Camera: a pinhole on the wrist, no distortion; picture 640 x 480 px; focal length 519.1 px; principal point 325.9 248.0 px. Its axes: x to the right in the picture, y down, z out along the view. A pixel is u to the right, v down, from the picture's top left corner.
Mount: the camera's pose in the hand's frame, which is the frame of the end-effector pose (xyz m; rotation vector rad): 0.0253 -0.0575 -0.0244 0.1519 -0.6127 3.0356
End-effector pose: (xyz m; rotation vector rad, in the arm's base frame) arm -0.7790 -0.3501 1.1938 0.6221 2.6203 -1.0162
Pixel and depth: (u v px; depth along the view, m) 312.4 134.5 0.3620
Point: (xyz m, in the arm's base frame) -0.8720 -0.6442 0.9956
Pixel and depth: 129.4 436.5 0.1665
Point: -0.9427 -0.5075 1.1877
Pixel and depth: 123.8 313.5 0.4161
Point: -1.0729 -0.6853 1.0340
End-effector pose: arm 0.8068 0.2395 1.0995 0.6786 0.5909 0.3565
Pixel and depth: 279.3 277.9 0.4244
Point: 1.1291 -0.0599 1.1148
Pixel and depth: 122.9 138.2 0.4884
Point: 1.3039 0.0419 1.1682
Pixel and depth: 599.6 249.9 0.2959
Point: 0.9074 -0.0615 1.1897
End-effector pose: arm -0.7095 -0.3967 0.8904 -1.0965 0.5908 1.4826
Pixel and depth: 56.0 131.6 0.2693
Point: -0.6608 -0.0836 0.8474
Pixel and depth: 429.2 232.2 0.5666
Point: -0.6218 0.0805 1.2020
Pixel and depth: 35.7 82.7 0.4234
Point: -0.7068 0.1050 0.8165
